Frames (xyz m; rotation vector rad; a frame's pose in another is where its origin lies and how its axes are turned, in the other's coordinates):
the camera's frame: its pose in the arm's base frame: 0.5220 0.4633 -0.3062 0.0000 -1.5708 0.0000
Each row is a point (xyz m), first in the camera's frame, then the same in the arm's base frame.
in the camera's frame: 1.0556 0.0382 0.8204
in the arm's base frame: -0.2984 0.5015 0.7494
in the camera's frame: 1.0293 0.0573 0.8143
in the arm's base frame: -0.2923 0.5206 0.7231
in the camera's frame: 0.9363 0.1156 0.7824
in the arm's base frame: -0.2604 0.5789 0.6301
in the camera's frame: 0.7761 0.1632 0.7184
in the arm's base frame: -0.1964 0.6265 0.4699
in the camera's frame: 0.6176 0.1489 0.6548
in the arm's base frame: -0.1328 0.6122 0.3114
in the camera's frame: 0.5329 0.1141 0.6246
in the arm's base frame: -0.1026 0.5774 0.2267
